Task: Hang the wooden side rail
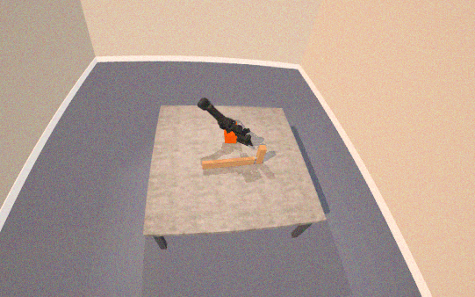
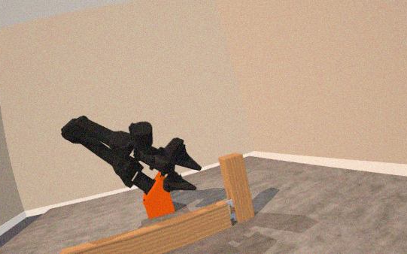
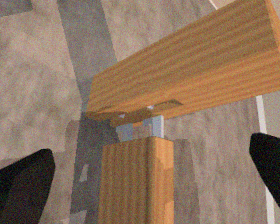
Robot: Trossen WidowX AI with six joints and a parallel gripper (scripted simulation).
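The headboard post is 6 cm ahead of my gripper tip, 8 cm to the left of it and 5 cm below it.
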